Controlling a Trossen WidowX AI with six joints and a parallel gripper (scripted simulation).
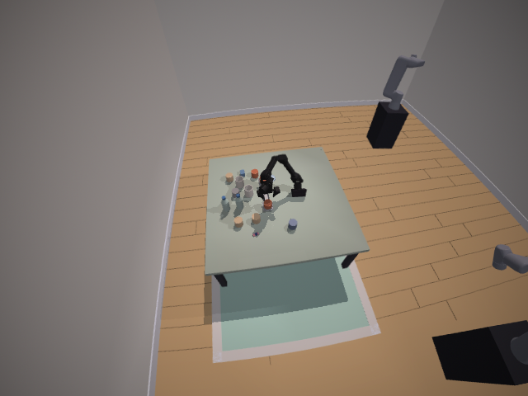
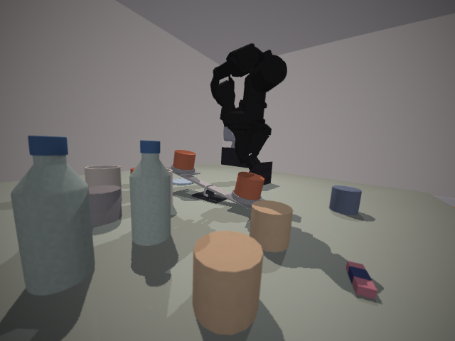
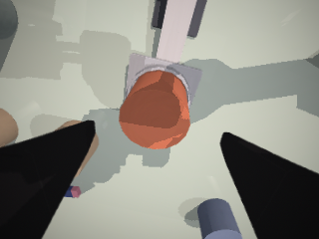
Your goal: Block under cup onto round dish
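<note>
Right now my gripper tip is 9 cm above the pale teal block and 1 cm to the right of it. Round my gripper tip: blue-grey cylinder 22 cm to the left, 19 cm behind, 10 cm below; then balance 12 cm to the right, 11 cm below, 3 cm ahead; then balance beam 12 cm to the right, 10 cm below, 2 cm ahead.
</note>
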